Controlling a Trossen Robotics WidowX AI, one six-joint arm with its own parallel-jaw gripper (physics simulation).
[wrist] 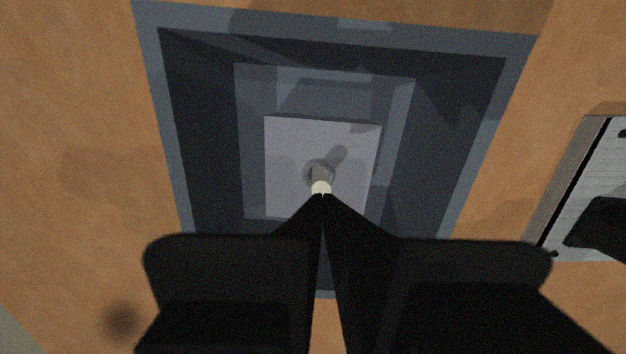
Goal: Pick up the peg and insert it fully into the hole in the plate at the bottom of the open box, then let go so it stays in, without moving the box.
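Frame: origin at the arm's base, x ahead, y left, z up, level; centimetres.
Where they show: gripper, fingertip midpoint: [321, 200]; arm's base at its link origin: [602, 223].
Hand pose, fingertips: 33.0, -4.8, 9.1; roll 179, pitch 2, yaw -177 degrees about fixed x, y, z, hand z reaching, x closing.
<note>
Each offset is from my fingertips to the top centre of the thing, as dx, dy, dz. "pt": to the spot under its first point. Level surfaces: height alone.
The pale peg {-0.1, +0.5, -2.5} [321, 187] stands upright in the round hole of the light grey plate {+0.1, +0.6, -5.2} [287, 150] at the bottom of the open box {pt +9.1, -4.5, -1.5} [162, 100]. Its cream top and part of its darker side show above the plate, and its shadow falls up and to the right. How deep it sits cannot be told. My gripper [321, 200] is shut and empty, with its fingertips together. It appears above the box, and its tips overlap the near edge of the peg's top in the view. The fingers hide the near part of the plate and box.
The box stands on an orange-brown wooden table top {dz -11.3} [90, 125]. At the right edge is a metallic grey panel [590, 170] with a dark part [602, 225] on it. A grey-green surface shows at the lower left corner.
</note>
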